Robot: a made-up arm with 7 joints.
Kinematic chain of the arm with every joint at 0, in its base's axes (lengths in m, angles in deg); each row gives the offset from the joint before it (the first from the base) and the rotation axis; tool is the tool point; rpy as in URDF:
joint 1: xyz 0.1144 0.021 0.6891 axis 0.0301 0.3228 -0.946
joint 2: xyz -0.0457 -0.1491 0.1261 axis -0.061 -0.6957 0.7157
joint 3: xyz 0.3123 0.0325 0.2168 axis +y
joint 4: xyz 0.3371 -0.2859 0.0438 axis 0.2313 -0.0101 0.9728
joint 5: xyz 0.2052 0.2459 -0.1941 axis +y
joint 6: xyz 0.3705 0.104 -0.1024 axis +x
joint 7: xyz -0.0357 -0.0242 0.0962 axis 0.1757 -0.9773 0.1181
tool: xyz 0.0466 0.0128 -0.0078 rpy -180 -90 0
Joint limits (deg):
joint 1: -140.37..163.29
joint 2: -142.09..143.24
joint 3: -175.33..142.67
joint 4: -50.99..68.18
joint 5: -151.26..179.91
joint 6: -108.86..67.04
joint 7: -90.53..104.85
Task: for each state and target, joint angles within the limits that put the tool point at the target. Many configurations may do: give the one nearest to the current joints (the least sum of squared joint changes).
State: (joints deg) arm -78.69 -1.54 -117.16 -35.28 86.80 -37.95 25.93
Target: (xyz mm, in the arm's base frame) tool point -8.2 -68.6 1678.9
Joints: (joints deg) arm -65.24 -14.67 -158.66 -28.16 121.93 -31.39 20.47
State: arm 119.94 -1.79 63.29 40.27 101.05 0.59 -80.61
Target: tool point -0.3 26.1 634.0
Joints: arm 126.11 -9.80 47.80 33.55 109.90 5.45 -82.04
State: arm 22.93 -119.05 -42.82 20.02 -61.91 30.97 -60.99
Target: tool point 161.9 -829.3 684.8
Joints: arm 22.60 -113.12 -58.80 45.19 -79.78 27.66 -60.30
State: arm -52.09 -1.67 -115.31 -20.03 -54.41 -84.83 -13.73
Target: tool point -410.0 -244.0 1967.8
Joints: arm -58.08 34.94 -84.27 -10.37 -27.54 -93.69 -6.14
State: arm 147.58 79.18 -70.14 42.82 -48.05 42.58 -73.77
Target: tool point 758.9 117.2 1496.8
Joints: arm 136.96 80.89 -74.23 32.89 -51.34 42.67 -73.25
